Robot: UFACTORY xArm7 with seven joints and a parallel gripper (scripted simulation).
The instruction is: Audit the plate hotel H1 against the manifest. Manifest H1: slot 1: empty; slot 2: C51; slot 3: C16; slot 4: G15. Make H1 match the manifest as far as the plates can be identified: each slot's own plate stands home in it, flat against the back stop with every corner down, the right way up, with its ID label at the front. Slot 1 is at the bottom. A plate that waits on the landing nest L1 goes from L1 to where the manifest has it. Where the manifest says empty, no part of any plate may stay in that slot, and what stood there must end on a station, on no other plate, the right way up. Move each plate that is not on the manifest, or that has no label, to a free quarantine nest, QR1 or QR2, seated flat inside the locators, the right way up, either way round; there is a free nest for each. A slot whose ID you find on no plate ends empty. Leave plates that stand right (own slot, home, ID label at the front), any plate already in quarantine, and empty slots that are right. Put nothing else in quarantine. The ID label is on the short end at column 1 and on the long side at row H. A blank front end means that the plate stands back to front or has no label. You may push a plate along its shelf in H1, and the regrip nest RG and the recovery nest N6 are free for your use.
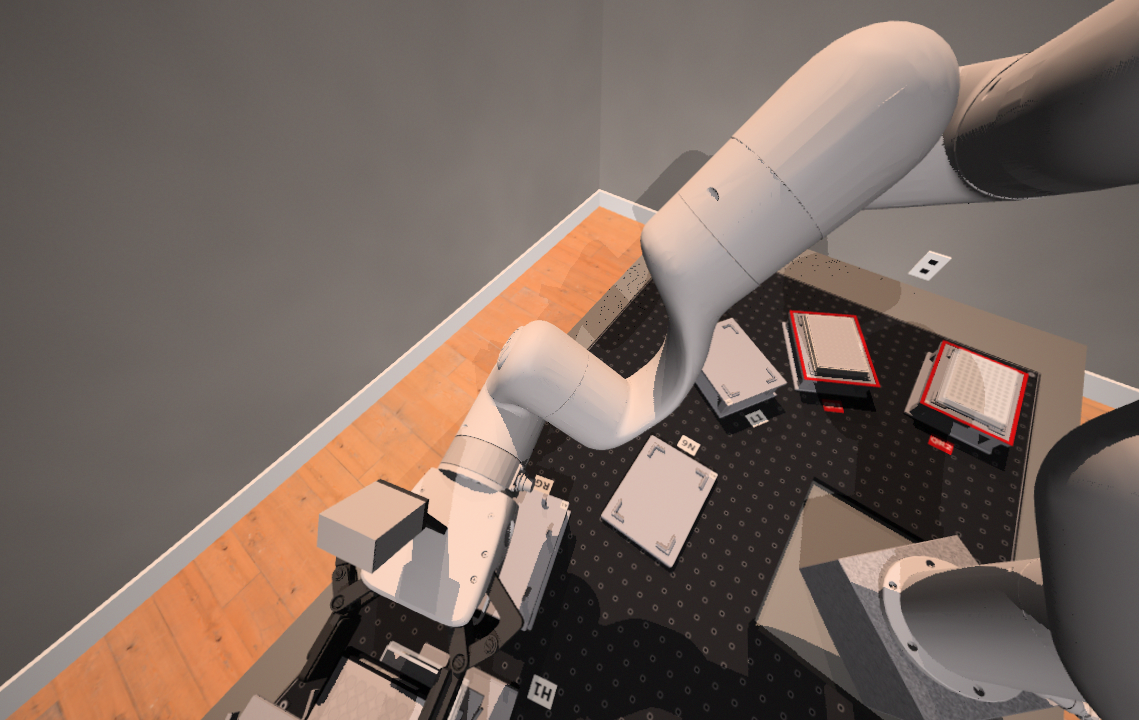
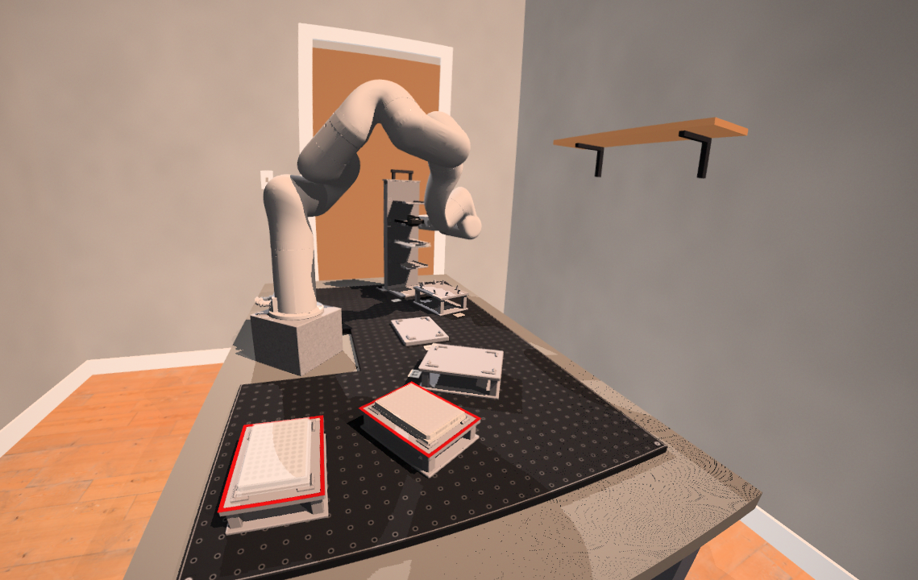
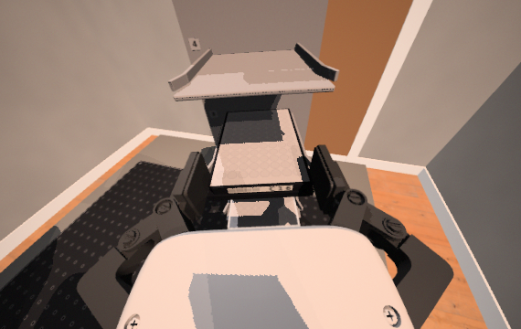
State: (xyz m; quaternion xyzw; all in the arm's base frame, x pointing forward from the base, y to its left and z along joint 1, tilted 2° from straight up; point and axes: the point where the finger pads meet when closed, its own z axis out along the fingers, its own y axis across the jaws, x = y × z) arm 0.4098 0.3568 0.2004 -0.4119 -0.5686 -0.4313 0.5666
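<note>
My gripper is now 5 cm to the right of the dark plate, 2 cm past it and 2 cm above it. Round my hand: clear plate labelled C51: 9 cm below, 5 cm to the left, 2 cm behind; slot tag 4: 10 cm to the left, 9 cm behind, 7 cm above; plate hotel H1: 13 cm to the left, 8 cm below, 4 cm behind.
</note>
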